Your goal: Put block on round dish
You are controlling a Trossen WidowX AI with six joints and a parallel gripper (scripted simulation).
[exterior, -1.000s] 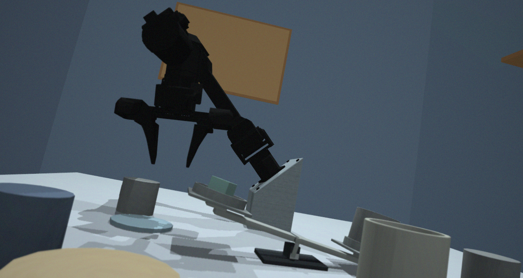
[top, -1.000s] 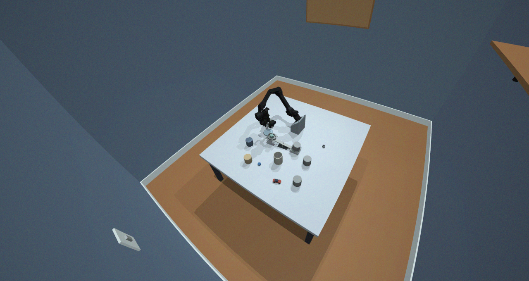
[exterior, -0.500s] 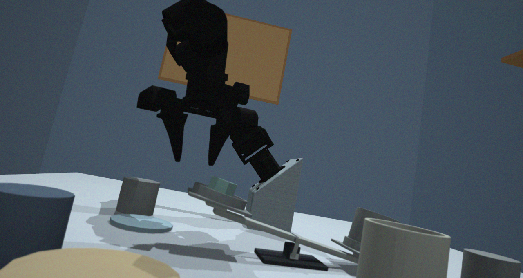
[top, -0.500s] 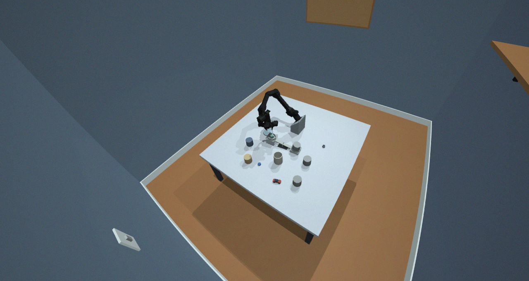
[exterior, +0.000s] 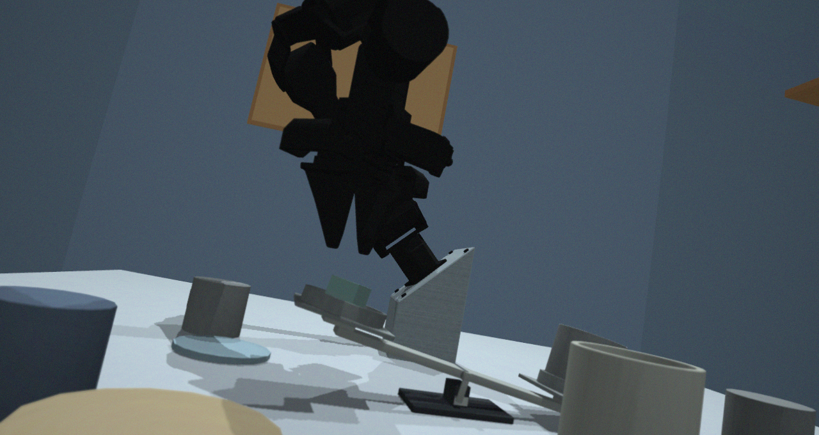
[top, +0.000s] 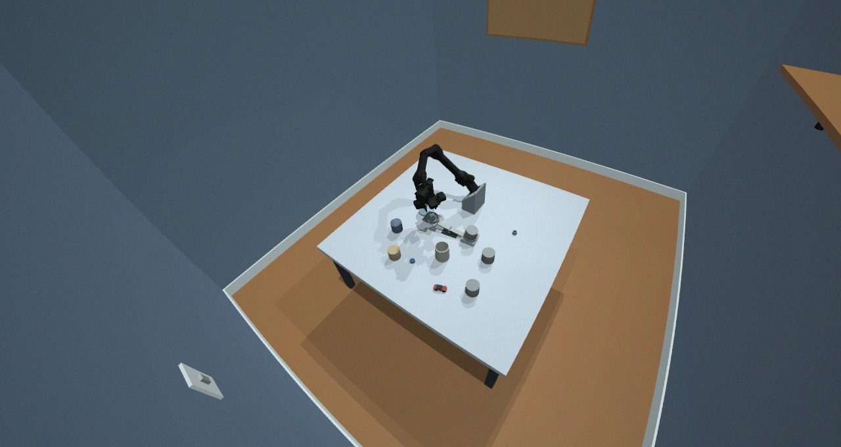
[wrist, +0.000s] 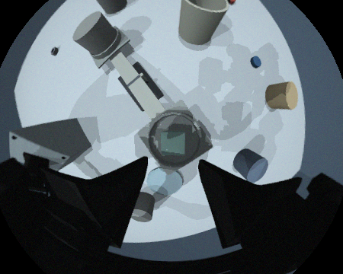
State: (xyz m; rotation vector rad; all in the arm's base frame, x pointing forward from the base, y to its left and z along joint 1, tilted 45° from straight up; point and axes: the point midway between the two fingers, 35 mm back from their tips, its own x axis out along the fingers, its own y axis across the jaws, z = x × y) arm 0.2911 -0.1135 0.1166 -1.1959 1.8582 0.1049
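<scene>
The green block lies 40 mm below my gripper tip, 10 mm to the left of it and 10 mm ahead of it. From my gripper tip the other things lie so: light blue round dish 130 mm below, 100 mm to the right, 100 mm behind; then dark blue cylinder 190 mm to the right, 110 mm ahead, 90 mm below; then yellow ring-shaped cylinder 200 mm behind, 130 mm to the right, 110 mm below.
</scene>
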